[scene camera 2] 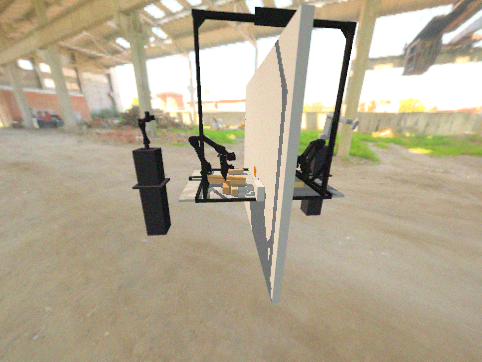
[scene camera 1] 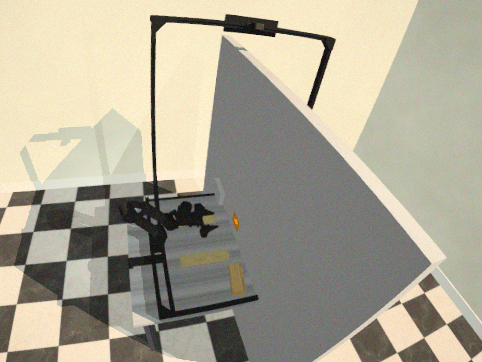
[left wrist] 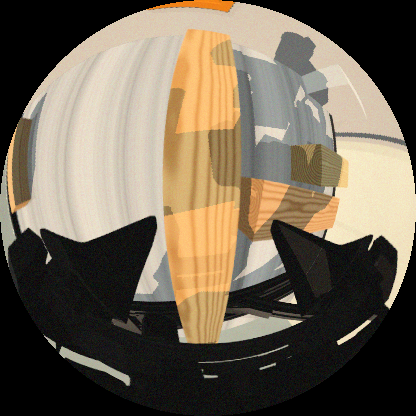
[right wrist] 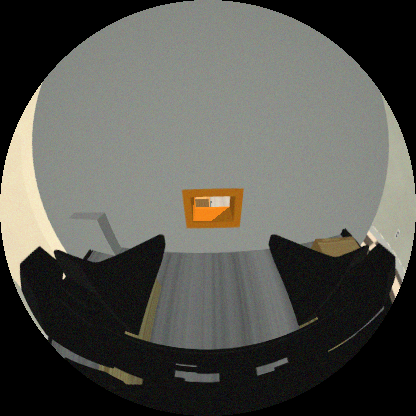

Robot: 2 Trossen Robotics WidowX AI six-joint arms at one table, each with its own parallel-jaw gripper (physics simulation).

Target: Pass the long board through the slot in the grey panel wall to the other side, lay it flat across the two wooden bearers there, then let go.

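Frame: origin at the left arm's base, x ahead, y left, z up, level; millimetres.
Seen in the pictures: left gripper, fingertip midpoint: [scene camera 2: 225, 180] [left wrist: 216, 224]; right gripper, fingertip midpoint: [scene camera 1: 216, 219] [right wrist: 218, 241]; left arm's base, link origin: [left wrist: 158, 321]; right arm's base, link origin: [scene camera 2: 304, 178] [scene camera 1: 157, 247].
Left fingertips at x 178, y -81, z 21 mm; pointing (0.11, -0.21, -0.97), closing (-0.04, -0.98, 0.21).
Note:
Pixels of each thing's middle, then the offset from my left fingertips to it. "*": a spot on its surface instead.
- long board, body centre: [left wrist: 193, 230] [scene camera 2: 225, 179] dx -3, dy +16, dz +1 mm
- slot's orange frame, surface spot: [right wrist: 187, 209] * dx +306, dy -3, dz +63 mm
- wooden piece, body centre: [scene camera 2: 235, 171] dx +107, dy +330, dz -18 mm
- short block, body centre: [right wrist: 338, 251] [scene camera 1: 236, 278] dx +378, dy +335, dz -21 mm
The long board [scene camera 2: 237, 180] [left wrist: 205, 165] lies on the far side of the grey panel wall [scene camera 1: 300, 200] [scene camera 2: 295, 150] [right wrist: 210, 100] from the right arm. My left gripper [scene camera 2: 224, 178] [left wrist: 216, 224] is open, pointing down over the board, which runs between its spread fingers in the left wrist view; the height gap is unclear. The slot's orange frame [scene camera 2: 255, 171] [right wrist: 187, 209] is low in the wall. My right gripper [scene camera 1: 216, 221] [right wrist: 218, 241] is open and empty, facing the slot. Two long pieces, apparently the bearers, lie on its side: one [scene camera 1: 205, 258], and another [scene camera 1: 209, 219] [right wrist: 151, 312] partly hidden.
Two blocks lie beside the board: one block [scene camera 2: 226, 187] [left wrist: 290, 207] and another block [scene camera 2: 234, 191] [left wrist: 315, 165]. Another wooden piece [scene camera 2: 236, 171] [left wrist: 21, 165] lies beyond the board. A short block [scene camera 1: 237, 279] [right wrist: 336, 246] lies near the wall on the right arm's side.

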